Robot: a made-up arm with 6 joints.
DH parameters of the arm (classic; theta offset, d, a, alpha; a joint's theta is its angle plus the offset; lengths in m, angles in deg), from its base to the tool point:
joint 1: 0 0.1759 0 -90
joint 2: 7.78 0 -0.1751 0
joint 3: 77.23 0 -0.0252 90
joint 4: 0 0.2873 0 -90
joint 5: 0 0 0.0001 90
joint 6: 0 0.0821 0 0
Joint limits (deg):
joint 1: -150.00..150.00
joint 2: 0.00..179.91
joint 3: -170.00..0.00
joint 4: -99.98..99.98
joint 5: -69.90..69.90
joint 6: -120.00..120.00
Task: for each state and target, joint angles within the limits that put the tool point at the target. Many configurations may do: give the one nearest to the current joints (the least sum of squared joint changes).
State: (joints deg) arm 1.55 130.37 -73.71 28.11 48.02 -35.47
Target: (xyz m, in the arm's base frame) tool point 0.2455 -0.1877 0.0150
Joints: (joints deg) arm -41.27 126.00 -69.61 19.73 48.77 -35.47
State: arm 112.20 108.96 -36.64 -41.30 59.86 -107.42
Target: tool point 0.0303 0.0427 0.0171
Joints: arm 112.06 110.55 -12.49 -34.89 69.90 -107.42
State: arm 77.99 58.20 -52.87 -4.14 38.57 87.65
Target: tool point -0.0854 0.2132 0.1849
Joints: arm 110.60 55.79 -31.58 4.44 50.84 87.65
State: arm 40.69 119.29 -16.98 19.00 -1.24 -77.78
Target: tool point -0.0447 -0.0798 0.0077
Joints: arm 64.11 131.50 0.00 8.21 27.19 -77.78
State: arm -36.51 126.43 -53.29 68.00 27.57 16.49
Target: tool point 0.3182 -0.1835 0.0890
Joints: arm -35.44 114.15 -66.47 69.35 27.05 16.49
